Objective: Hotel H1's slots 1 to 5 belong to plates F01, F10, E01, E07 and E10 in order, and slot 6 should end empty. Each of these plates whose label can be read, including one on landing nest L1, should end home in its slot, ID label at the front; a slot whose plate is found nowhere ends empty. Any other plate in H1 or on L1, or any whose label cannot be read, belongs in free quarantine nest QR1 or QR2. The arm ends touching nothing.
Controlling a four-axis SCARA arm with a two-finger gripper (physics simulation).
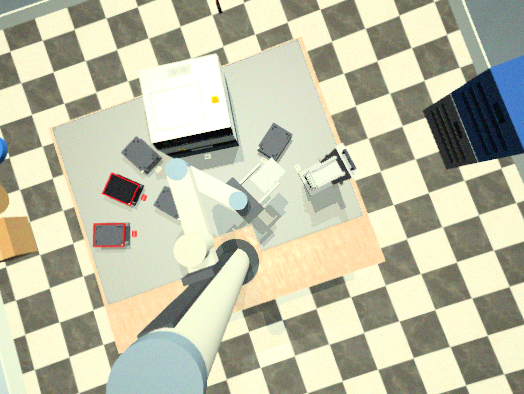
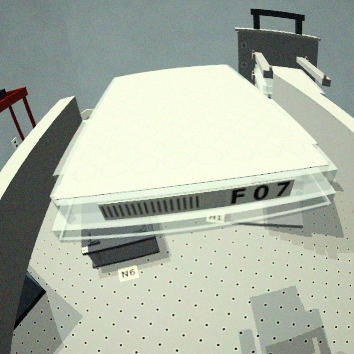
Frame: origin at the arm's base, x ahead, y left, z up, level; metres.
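Seen in the pictures: gripper, between the fingertips: [image 1: 269,173] [image 2: 176,96].
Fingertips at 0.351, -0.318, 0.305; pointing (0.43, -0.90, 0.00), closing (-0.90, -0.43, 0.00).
Offsets run from my fingertips to a thing's top centre, as dx, dy, dz. "spot": to the spot under its first point. Level surfaces: height alone.
My gripper [image 1: 263,181] [image 2: 176,96] is shut on a clear, white-topped plate @(-0.004, +0.007, +0.003) [image 1: 267,174] [image 2: 190,120], gripping it by its sides. The plate is level, raised above the table, and its front label reads F07. Hotel H1 [image 1: 345,162] [image 2: 280,50] stands to the right of the held plate, apart from it, with a pale plate @(-0.072, -0.235, -0.043) [image 1: 325,174] showing at its top. Its lower slots are hidden and no label in it can be read. Two red-edged nests @(spot: +0.214, +0.749, -0.242) [image 1: 122,189] @(spot: +0.007, +0.888, -0.242) [image 1: 109,235] lie at the left of the table; their red tags are too small to read.
A white boxy machine @(+0.453, +0.245, -0.046) [image 1: 180,107] stands at the back. Nest N6 @(+0.184, -0.093, -0.236) [image 1: 275,141] [image 2: 125,249] lies behind the held plate. Grey nests @(spot: +0.352, +0.597, -0.242) [image 1: 141,155] @(spot: +0.076, +0.549, -0.242) [image 1: 166,201] lie left of the arm, the nearer partly covered by it. The perforated table top @(dz -0.292) [image 1: 270,75] [image 2: 200,290] has a wooden front edge.
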